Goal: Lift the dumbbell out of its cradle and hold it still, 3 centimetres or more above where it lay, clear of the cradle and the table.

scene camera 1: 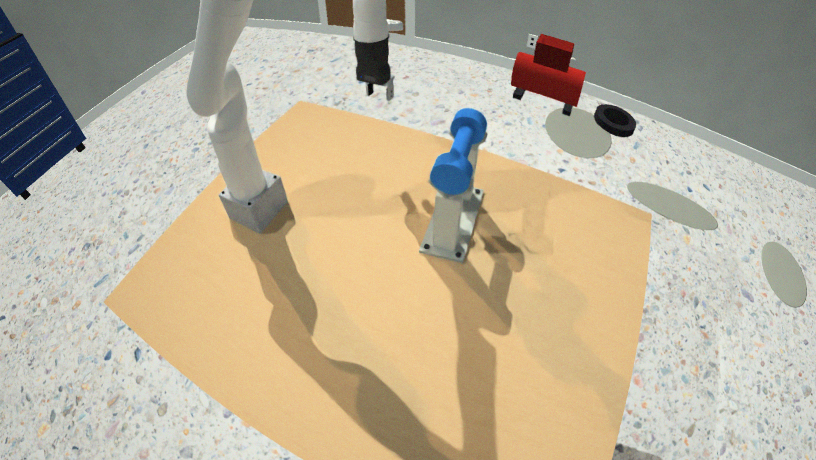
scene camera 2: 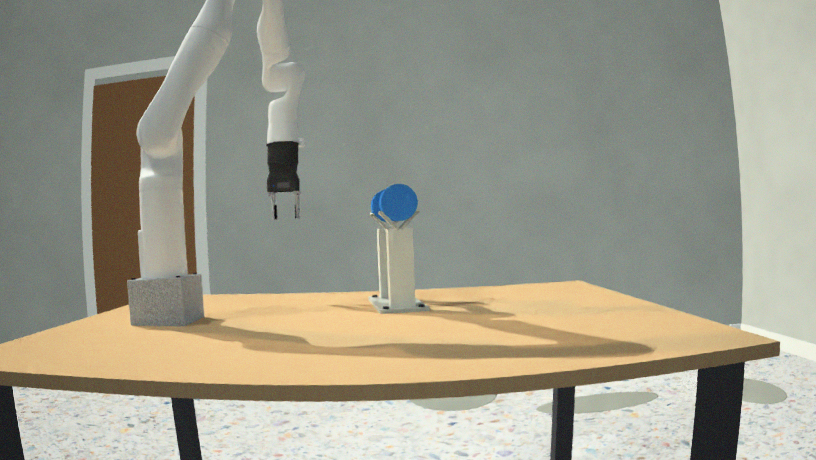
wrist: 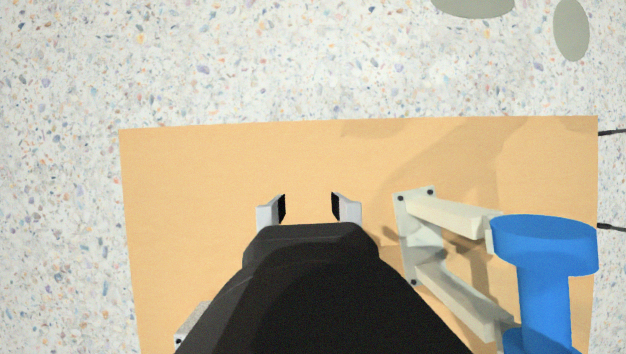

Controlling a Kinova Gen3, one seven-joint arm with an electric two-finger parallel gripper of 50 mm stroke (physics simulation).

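Pixels of known places: gripper, fingertip midpoint: (scene camera 1: 380,96) (scene camera 2: 286,219) (wrist: 308,203); arm's base at its link origin: (scene camera 1: 248,187) (scene camera 2: 166,277).
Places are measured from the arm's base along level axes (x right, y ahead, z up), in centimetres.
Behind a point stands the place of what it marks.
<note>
A blue dumbbell (scene camera 1: 461,147) {x -12.7, y 47.5, z 14.7 cm} (scene camera 2: 398,202) {x -4.9, y 47.3, z 12.9 cm} (wrist: 544,305) {x -16.1, y 45.5, z 14.0 cm} lies level across the top of its cradle, one round head over each post. The pale cradle (scene camera 1: 447,225) {x -5.2, y 47.9, z -0.1 cm} (scene camera 2: 401,268) {x -5.1, y 47.4, z -0.3 cm} (wrist: 445,215) {x -23.3, y 44.1, z 3.2 cm} has two upright posts on a base plate bolted to the table. My gripper (scene camera 1: 379,90) {x -30.0, y 22.4, z 10.9 cm} (scene camera 2: 286,212) {x -30.0, y 22.4, z 10.9 cm} (wrist: 308,203) {x -30.0, y 22.4, z 10.9 cm} is open and empty, fingers pointing down. It hangs to the left of the dumbbell in the scene camera 2 view, its fingertips near the height of the dumbbell's heads and apart from it. In the wrist view the dumbbell is at the right, and its near head is partly cut off.
The wooden table (scene camera 1: 354,274) {x 7.5, y 31.9, z -8.9 cm} (scene camera 2: 320,365) {x 38.1, y 32.1, z -8.9 cm} (wrist: 200,170) {x -37.0, y -0.7, z -8.9 cm} carries the arm's grey base block (scene camera 1: 255,204) {x 4.0, y 5.2, z -0.2 cm} (scene camera 2: 165,300) {x 5.7, y 1.4, z -4.0 cm}. Long shadows cross the table. A blue drawer cabinet (scene camera 1: 35,108), a red tank-shaped machine (scene camera 1: 548,78) and a black ring (scene camera 1: 601,121) stand beyond the table.
</note>
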